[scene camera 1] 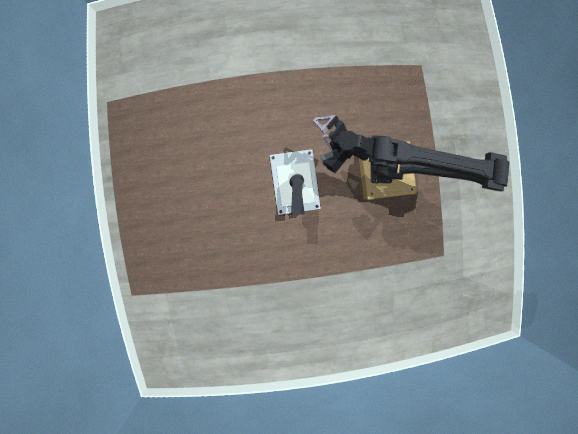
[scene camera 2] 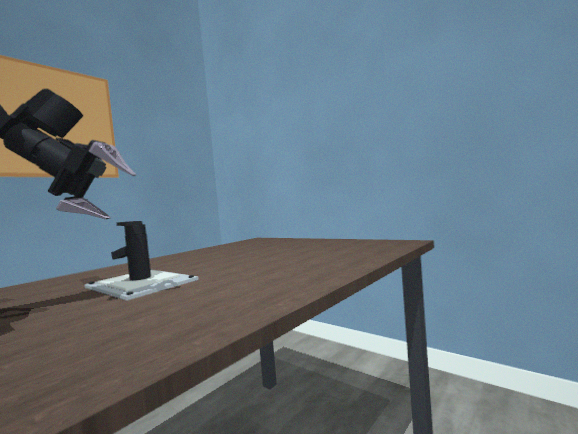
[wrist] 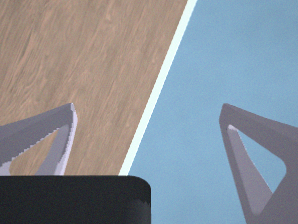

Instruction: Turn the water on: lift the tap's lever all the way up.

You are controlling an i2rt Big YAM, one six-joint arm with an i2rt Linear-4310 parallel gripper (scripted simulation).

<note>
The pictures show: the gripper and a dark tap.
The gripper shows as well in the wrist view.
</note>
